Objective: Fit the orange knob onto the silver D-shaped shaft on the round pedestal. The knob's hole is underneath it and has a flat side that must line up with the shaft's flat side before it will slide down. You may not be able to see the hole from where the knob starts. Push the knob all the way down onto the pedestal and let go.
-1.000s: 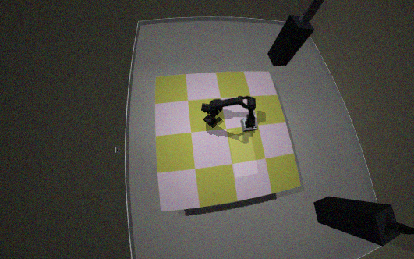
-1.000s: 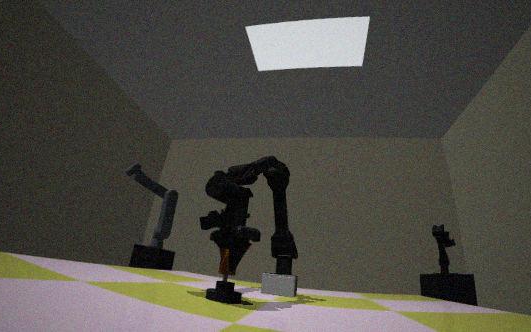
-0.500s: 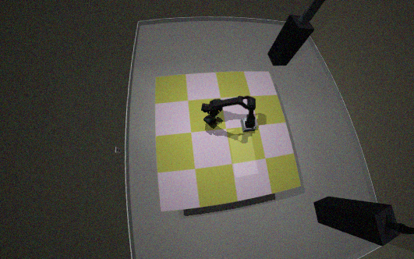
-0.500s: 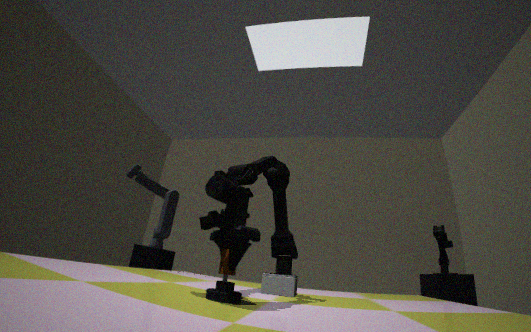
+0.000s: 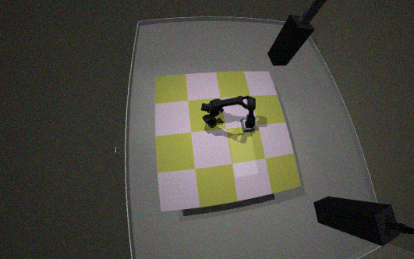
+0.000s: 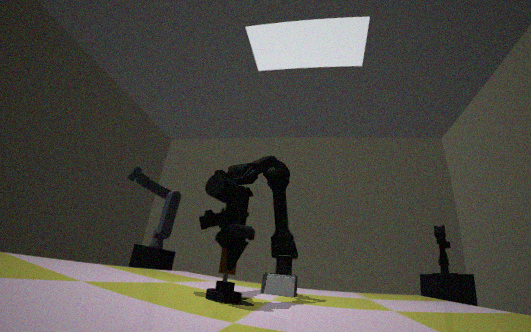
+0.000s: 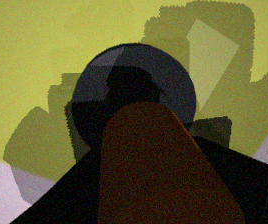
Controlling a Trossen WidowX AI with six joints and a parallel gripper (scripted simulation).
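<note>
Right now the orange knob is 3 cm above my gripper tip. The rest, counted from my gripper tip: round dark pedestal 4 cm below.
</note>
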